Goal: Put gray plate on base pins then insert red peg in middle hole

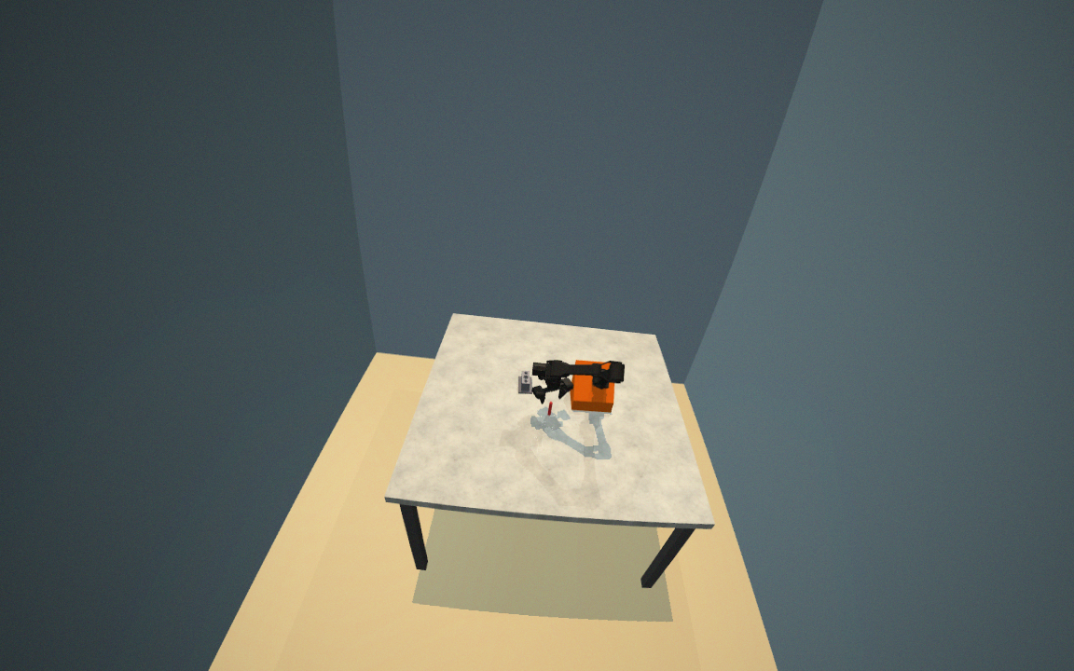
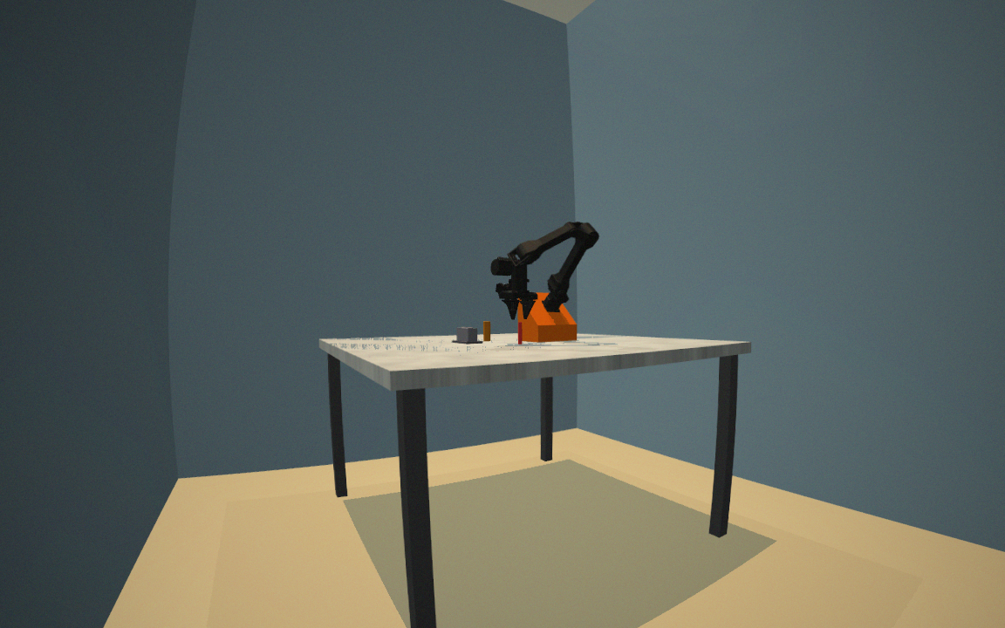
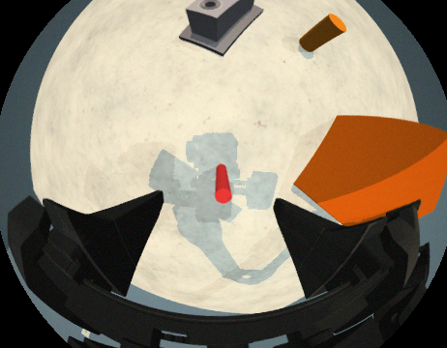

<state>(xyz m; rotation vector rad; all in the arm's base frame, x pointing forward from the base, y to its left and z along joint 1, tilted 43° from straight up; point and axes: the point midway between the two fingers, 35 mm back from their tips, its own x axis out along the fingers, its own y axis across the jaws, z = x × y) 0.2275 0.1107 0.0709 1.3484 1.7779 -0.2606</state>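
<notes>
My gripper tip is 5 cm above the red peg. From my gripper tip the other things lie so: gray plate (18 cm to the right, 13 cm ahead, 4 cm below); orange peg (25 cm to the right, 5 cm below, 1 cm ahead).
</notes>
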